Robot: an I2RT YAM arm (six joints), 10 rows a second.
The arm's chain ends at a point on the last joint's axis. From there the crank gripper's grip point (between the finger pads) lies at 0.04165 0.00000 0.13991 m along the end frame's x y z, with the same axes.
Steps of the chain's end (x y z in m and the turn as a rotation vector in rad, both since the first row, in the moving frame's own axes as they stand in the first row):
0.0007 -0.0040 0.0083 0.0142 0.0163 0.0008
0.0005 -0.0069 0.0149 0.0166 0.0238 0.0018
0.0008 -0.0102 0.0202 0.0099 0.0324 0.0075
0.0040 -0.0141 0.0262 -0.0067 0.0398 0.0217
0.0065 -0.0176 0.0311 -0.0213 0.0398 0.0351
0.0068 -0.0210 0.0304 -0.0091 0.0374 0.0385
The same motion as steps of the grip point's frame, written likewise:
0.0030 -0.0059 0.0076 0.0142 0.0163 0.0008
0.0038 -0.0091 0.0139 0.0166 0.0238 0.0018
0.0053 -0.0112 0.0188 0.0099 0.0324 0.0075
0.0095 -0.0122 0.0244 -0.0067 0.0398 0.0217
0.0120 -0.0131 0.0293 -0.0213 0.0398 0.0351
0.0119 -0.0180 0.0287 -0.0091 0.0374 0.0385

